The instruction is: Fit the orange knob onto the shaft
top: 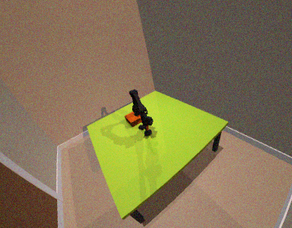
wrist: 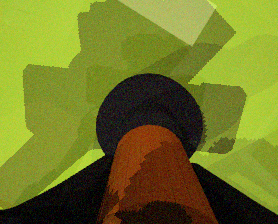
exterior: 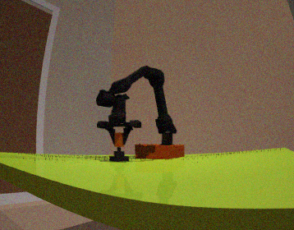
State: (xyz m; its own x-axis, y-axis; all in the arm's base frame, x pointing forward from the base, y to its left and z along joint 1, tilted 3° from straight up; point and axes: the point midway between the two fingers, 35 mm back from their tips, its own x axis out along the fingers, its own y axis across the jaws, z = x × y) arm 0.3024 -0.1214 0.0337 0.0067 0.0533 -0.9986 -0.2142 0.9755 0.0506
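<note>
Now: gripper tip 20 mm below the orange knob. Round my gripper tip: pedestal 40 mm below.
</note>
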